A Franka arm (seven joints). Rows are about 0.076 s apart.
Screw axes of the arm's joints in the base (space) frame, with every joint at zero. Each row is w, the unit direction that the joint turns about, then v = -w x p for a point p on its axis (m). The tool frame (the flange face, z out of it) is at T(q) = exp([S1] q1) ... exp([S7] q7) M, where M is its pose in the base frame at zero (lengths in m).
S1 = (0, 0, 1, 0.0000, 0.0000, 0.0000)
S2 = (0, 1, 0, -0.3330, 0.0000, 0.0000)
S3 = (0, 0, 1, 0.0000, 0.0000, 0.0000)
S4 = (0, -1, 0, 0.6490, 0.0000, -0.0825)
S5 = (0, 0, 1, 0.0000, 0.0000, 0.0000)
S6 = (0, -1, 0, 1.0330, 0.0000, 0.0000)
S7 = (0, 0, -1, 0.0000, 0.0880, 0.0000)
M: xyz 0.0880 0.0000 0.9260 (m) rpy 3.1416 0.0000 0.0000 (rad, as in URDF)
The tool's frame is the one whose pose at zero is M.
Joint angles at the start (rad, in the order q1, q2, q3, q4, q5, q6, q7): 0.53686, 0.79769, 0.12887, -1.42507, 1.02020, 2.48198, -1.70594
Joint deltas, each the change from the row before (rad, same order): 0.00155, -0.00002, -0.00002, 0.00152, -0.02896, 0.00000, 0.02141; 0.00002, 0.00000, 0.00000, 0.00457, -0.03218, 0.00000, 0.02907; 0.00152, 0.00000, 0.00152, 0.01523, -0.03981, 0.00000, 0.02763; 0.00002, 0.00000, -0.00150, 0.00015, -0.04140, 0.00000, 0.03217
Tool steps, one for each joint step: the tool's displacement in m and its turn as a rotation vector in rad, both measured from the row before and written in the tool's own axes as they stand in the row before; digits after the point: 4 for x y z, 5 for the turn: 0.0014, -0.0003, 0.0003, 0.00237, -0.01671, -0.00334; 0.0020, 0.0010, -0.0011, -0.00088, -0.01690, 0.00131; 0.0076, 0.0021, -0.0028, -0.00571, -0.01434, -0.01279; -0.0003, 0.0005, -0.0005, -0.00017, -0.02619, -0.00027
